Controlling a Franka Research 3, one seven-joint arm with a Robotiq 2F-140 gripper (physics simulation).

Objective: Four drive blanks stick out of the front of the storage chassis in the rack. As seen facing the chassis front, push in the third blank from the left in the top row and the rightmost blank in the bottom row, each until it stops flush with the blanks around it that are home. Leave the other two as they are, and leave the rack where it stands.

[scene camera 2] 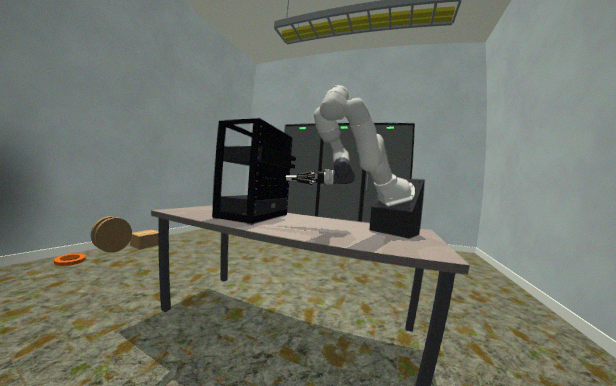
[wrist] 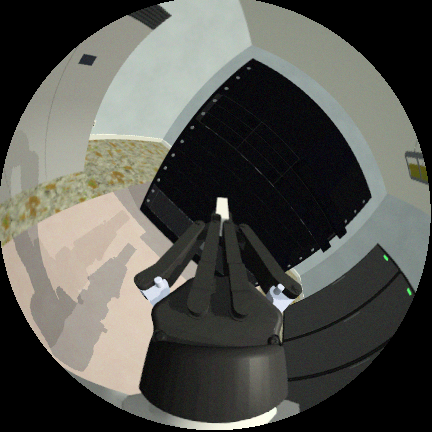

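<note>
The black rack (scene camera 2: 254,170) (wrist: 300,125) stands upright on the table (scene camera 2: 320,227) (wrist: 115,220). In the wrist view its front face is very dark, with thin outlines of blanks in the upper part; single blanks are hard to tell apart. Two small dark blocks (wrist: 341,232) (wrist: 325,246) stick out near the face's right edge in the wrist view, and small protrusions (scene camera 2: 293,162) show on the front in the scene view. My gripper (scene camera 2: 288,177) (wrist: 221,205) is shut, with its pale fingertips together and empty, pointing at the rack front below the outlined blanks. Whether the tips touch the face is unclear.
Dark cabinets (scene camera 2: 340,195) (wrist: 340,320) with green lights stand behind the table. The arm's black base block (scene camera 2: 395,220) is at the table's right end. A brown round object (scene camera 2: 112,234), a box (scene camera 2: 145,239) and an orange ring (scene camera 2: 58,260) are at the left, beyond the table.
</note>
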